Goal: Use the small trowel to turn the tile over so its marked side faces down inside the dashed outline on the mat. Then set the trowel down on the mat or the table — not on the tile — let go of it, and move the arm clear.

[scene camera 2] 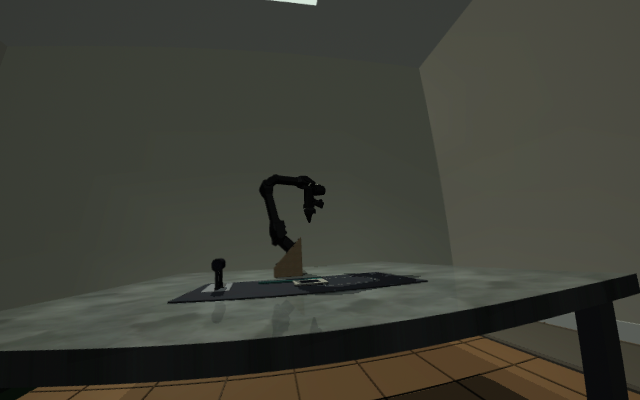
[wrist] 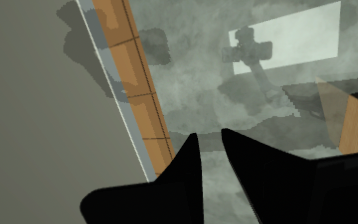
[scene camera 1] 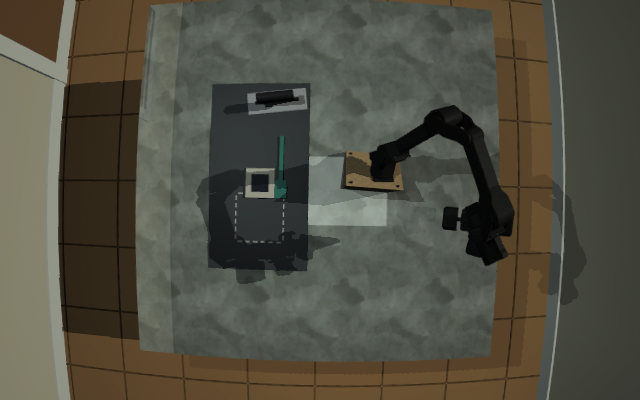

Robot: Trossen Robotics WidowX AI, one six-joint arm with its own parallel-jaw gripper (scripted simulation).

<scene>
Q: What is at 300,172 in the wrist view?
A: The gripper.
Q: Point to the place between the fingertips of the gripper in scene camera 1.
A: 476,220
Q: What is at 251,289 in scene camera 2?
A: A dark mat.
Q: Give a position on a dark mat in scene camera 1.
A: At 238,141
</scene>
